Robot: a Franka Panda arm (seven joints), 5 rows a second.
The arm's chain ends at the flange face. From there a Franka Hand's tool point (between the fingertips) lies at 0.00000 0.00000 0.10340 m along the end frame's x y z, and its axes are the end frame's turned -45 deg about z.
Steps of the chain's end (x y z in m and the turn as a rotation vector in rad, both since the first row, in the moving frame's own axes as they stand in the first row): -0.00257 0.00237 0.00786 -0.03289 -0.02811 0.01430; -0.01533 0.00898 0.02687 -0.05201 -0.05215 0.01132
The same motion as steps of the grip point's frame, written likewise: -0.00795 0.00018 0.00776 -0.00338 -0.04313 0.01430; -0.02480 -0.00454 0.02659 0.00010 -0.07365 0.01132
